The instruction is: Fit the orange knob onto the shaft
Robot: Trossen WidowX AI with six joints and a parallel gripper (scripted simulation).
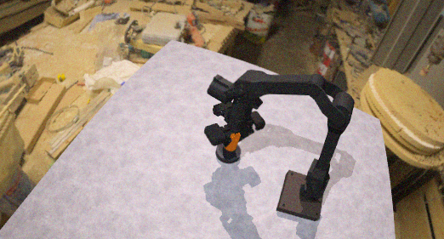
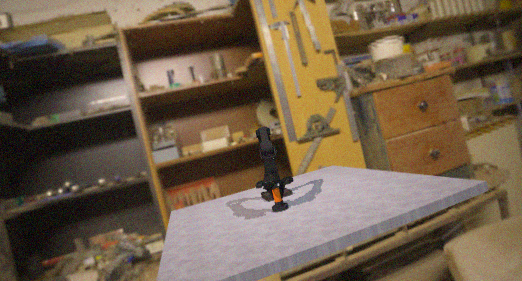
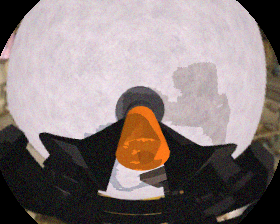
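Now: the orange knob 20 mm above my gripper tip. From my gripper tip the other things lie so: round dark pedestal 20 mm below.
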